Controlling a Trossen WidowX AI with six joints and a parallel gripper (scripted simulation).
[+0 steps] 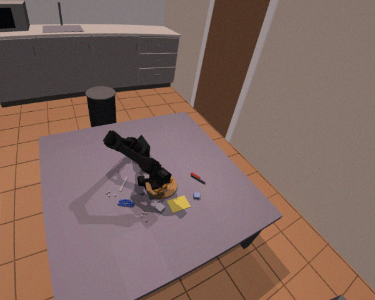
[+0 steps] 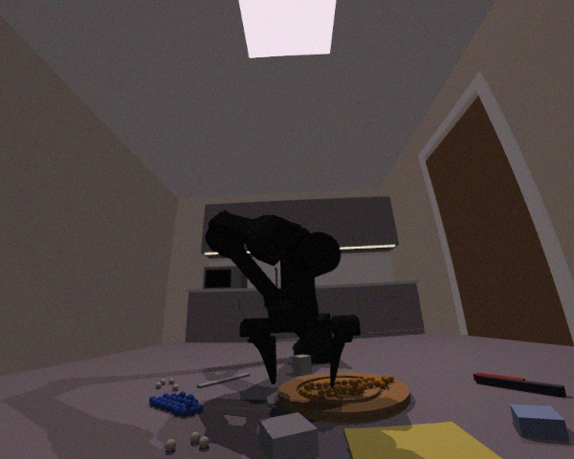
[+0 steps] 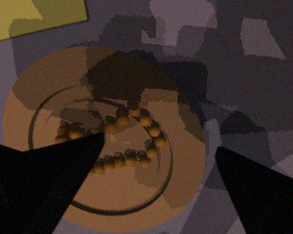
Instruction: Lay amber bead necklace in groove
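Now: gripper tip 6 cm to the right of the round wooden bead board, 1 cm past it and 1 cm above it. Also, from my gripper tip: grey block 14 cm ahead, 3 cm to the right, 1 cm below; then yellow pad 16 cm ahead, 9 cm to the left, 2 cm below; then thin rod 14 cm to the right, 13 cm behind, 2 cm below.
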